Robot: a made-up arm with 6 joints.
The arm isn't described. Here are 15 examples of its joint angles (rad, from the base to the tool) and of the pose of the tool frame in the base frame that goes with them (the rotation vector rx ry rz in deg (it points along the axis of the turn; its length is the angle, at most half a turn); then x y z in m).
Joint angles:
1: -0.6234 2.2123 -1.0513 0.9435 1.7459 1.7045
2: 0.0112 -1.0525 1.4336 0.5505 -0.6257 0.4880
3: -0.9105 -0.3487 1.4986 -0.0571 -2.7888 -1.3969
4: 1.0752 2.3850 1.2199 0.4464 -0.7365 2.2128
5: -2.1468 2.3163 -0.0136 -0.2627 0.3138 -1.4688
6: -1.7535 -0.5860 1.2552 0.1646 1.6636 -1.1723
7: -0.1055 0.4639 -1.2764 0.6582 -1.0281 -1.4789
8: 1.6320 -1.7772 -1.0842 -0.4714 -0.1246 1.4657
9: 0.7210 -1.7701 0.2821 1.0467 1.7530 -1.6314
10: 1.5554 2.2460 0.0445 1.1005 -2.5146 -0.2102
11: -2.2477 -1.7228 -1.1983 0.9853 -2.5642 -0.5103
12: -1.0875 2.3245 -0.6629 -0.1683 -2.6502 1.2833
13: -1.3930 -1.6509 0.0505 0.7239 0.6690 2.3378
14: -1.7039 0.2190 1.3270 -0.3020 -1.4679 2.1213
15: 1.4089 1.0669 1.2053 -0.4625 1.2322 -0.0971
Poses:
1: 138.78 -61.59 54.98 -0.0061 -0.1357 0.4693
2: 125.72 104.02 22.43 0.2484 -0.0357 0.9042
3: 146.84 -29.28 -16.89 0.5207 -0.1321 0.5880
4: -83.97 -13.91 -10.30 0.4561 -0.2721 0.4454
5: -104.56 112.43 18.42 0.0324 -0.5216 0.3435
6: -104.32 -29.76 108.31 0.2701 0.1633 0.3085
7: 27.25 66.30 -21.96 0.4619 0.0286 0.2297
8: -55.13 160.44 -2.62 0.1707 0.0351 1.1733
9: -62.14 25.78 -64.71 0.4630 -0.5073 0.8173
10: 21.79 6.46 -132.96 0.2849 -0.0972 0.5497
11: -59.73 -102.56 82.80 0.1409 0.0573 0.5793
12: -166.77 30.41 24.42 0.2504 -0.3027 0.5147
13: -43.34 -51.36 -94.23 0.5123 -0.2720 0.4255
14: -89.25 -141.10 -25.15 0.3235 -0.0361 0.7354
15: 21.43 -40.47 19.18 0.5428 -0.1117 0.5494
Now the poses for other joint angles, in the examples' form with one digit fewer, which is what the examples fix.
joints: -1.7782 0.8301 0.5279 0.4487 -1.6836 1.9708
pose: 53.2 144.8 46.3 0.067 0.014 0.725
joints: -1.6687 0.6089 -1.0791 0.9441 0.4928 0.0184
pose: 130.6 33.6 22.5 0.077 0.255 0.576
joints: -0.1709 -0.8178 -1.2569 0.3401 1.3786 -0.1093
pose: 71.5 -133.4 76.1 0.410 0.007 0.856
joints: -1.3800 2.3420 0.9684 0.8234 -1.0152 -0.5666
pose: -88.7 69.9 -89.6 -0.120 -0.285 0.586
